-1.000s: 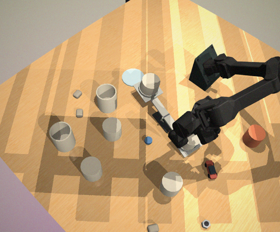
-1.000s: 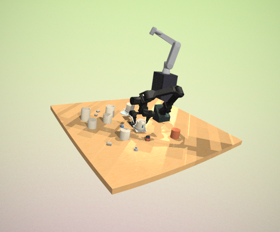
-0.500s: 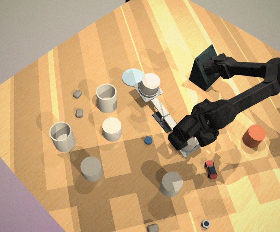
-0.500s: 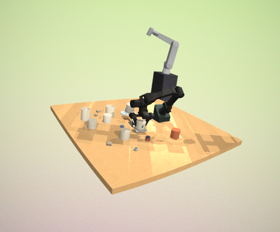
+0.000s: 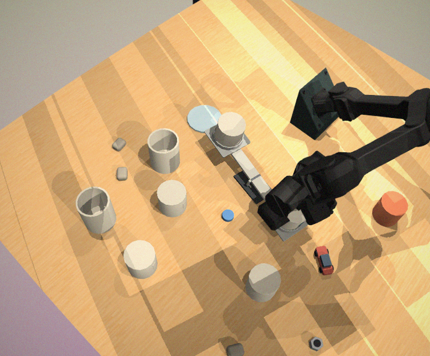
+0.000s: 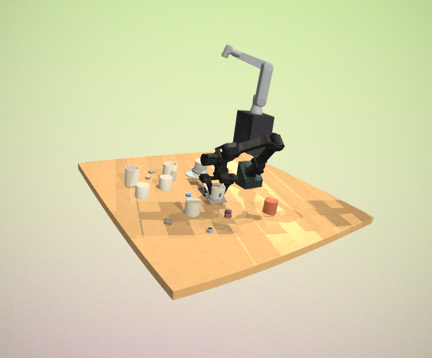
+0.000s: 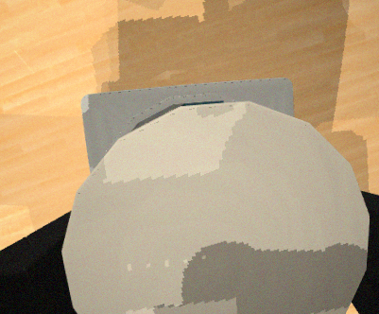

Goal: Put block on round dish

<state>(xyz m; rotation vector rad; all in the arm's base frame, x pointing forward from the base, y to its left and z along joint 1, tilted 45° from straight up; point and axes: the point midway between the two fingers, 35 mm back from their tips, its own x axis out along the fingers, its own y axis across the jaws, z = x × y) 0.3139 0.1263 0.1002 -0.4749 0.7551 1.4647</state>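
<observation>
My gripper tip is right at the pale green block. From my gripper tip the other things lie so: grey balance (13 cm to the right, 2 cm behind, 1 cm below); then blue disc (11 cm to the right, 9 cm ahead, 4 cm below); then red toy car (13 cm to the left, 3 cm below, 1 cm ahead).
</observation>
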